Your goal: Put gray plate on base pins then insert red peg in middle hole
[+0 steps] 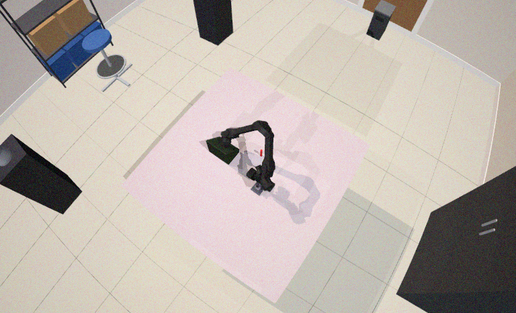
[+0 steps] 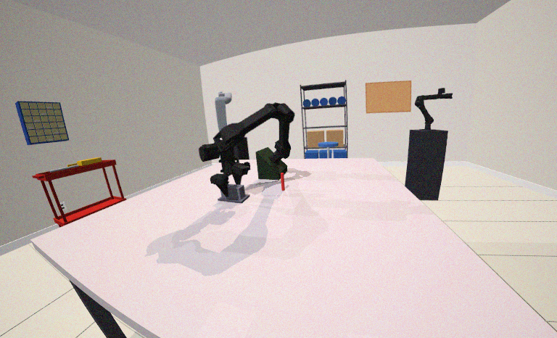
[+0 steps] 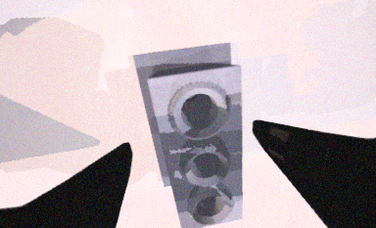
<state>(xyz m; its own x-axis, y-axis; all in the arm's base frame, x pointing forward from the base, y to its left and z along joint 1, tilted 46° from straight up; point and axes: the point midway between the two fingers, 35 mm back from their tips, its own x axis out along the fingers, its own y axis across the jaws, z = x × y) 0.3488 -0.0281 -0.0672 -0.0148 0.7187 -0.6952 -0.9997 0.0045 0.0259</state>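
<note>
Right now my gripper tip is 2 cm below the gray plate. Round my gripper tip: red peg 12 cm behind, 18 cm to the left, 1 cm above.
</note>
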